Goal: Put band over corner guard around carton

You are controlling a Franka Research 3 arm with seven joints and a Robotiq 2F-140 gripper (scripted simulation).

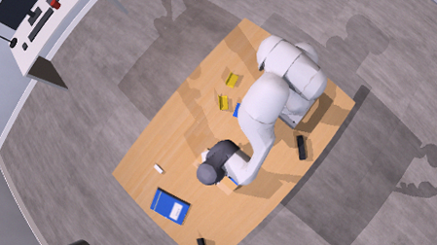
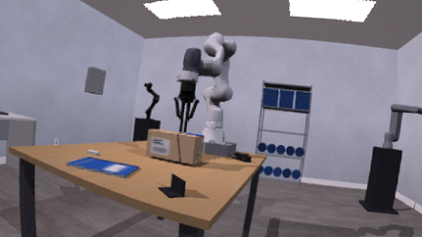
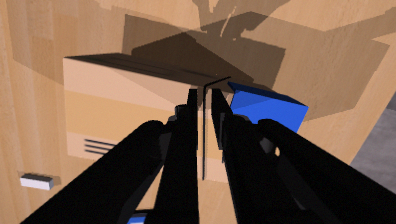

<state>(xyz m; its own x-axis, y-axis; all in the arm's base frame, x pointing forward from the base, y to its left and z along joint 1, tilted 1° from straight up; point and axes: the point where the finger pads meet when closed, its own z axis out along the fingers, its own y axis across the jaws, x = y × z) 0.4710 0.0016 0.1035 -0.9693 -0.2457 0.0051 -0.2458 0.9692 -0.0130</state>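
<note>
The blue corner guard lies 7 cm to the left of my hand, 5 cm below it and 1 cm behind it. From my hand the other things lie so: white block: 31 cm ahead, 30 cm to the right, 17 cm below; then black bracket: 47 cm ahead, 23 cm to the left, 16 cm below; then brown carton: 10 cm below, 4 cm ahead, 1 cm to the right.
</note>
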